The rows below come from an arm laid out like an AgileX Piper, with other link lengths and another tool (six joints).
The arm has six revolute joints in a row. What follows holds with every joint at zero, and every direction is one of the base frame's. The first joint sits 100.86 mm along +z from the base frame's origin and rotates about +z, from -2.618 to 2.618 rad. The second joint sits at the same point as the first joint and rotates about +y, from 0 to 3.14 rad. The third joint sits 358.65 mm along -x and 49.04 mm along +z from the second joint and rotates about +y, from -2.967 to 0 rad. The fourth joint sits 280.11 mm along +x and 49.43 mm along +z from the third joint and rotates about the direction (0.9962, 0, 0.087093), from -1.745 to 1.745 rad. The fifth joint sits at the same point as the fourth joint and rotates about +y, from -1.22 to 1.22 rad. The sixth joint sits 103.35 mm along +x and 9.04 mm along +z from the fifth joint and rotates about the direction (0.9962, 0, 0.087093), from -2.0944 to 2.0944 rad. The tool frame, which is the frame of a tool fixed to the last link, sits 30.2 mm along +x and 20 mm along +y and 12.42 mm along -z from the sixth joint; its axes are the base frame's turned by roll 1.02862, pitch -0.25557 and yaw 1.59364 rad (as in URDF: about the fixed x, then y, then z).
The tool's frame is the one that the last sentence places.
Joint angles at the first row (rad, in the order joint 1, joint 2, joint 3, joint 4, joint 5, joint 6):
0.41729 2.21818 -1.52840 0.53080 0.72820 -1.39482
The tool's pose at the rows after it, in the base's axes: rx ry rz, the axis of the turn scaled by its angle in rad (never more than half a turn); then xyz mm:
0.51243 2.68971 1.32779 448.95 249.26 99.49
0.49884 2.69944 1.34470 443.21 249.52 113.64
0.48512 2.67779 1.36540 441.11 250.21 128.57
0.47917 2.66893 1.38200 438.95 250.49 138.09
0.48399 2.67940 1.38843 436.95 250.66 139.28
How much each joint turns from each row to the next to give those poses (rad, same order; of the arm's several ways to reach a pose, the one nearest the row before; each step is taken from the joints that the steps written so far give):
0.00108 -0.01993 0.00417 0.00205 0.04186 -0.00042
0.00213 -0.02880 0.00260 0.00179 0.03301 0.00001
0.00108 -0.02934 0.00070 0.00645 0.00754 -0.00002
0.00000 -0.01831 0.00001 0.00723 0.01115 -0.00124
-0.00001 -0.00195 -0.00002 0.00437 0.01390 0.00001

